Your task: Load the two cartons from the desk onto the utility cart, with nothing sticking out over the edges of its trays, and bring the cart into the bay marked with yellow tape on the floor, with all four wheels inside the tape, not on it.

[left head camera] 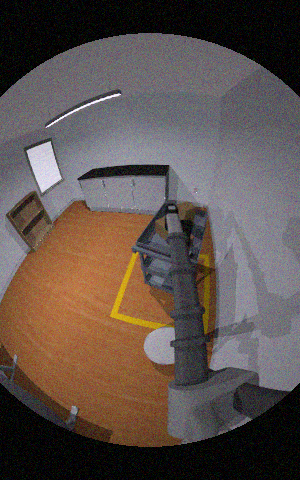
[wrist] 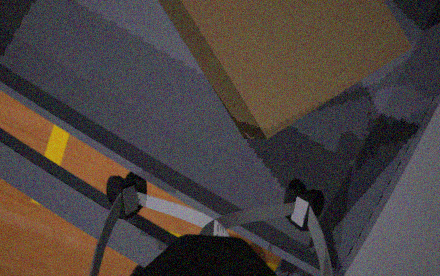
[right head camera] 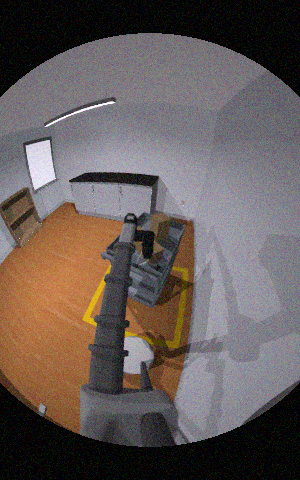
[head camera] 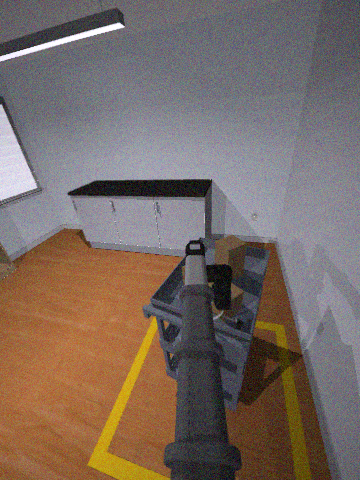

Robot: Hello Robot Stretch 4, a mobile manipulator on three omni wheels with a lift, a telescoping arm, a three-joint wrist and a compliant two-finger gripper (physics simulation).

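Places are measured from the robot's base along level axes (x back, y right, z up), in metres.
Where they show: gripper, fingertip midpoint: (wrist: pixel 215 190) (right head camera: pixel 146 268) (head camera: pixel 220 328); robot's base at its link origin: (left head camera: pixel 164 344) (right head camera: pixel 132 354).
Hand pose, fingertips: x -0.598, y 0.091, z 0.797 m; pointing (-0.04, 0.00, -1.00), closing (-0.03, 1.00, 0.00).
Things, the pixels of their top centre, and the offset from my fingertips.
- taller carton at its top centre: (head camera: pixel 230 242) (right head camera: pixel 160 216) (left head camera: pixel 186 205) dx -0.374, dy +0.096, dz +0.180 m
- lower carton at its top centre: (head camera: pixel 209 278) (right head camera: pixel 144 238) (left head camera: pixel 173 227) dx -0.207, dy -0.026, dz +0.087 m
The grey-blue utility cart (head camera: pixel 232 332) (left head camera: pixel 150 251) (right head camera: pixel 172 257) (wrist: pixel 125 115) stands at an angle, its near end inside the yellow tape (head camera: pixel 125 395) (left head camera: pixel 125 285) (right head camera: pixel 182 300) (wrist: pixel 57 145) bay. Where its far end stands relative to the far tape line is hidden, and the wheels are not clear. A taller carton (head camera: pixel 230 250) (right head camera: pixel 160 227) stands in the top tray, and a lower carton (head camera: pixel 234 296) (right head camera: pixel 159 253) sits nearer, partly behind the arm. One carton (wrist: pixel 300 55) shows close in the wrist view. My gripper (wrist: pixel 215 190) is open, fingers apart over the tray's near edge, holding nothing.
A wall (head camera: pixel 335 280) runs close along the right side of the bay. A white cabinet with a black top (head camera: pixel 140 188) (left head camera: pixel 125 171) stands behind the cart. A wooden shelf unit (left head camera: pixel 20 234) is at the far left. A white round disc (left head camera: pixel 159 346) (right head camera: pixel 137 355) shows near the bay's near line.
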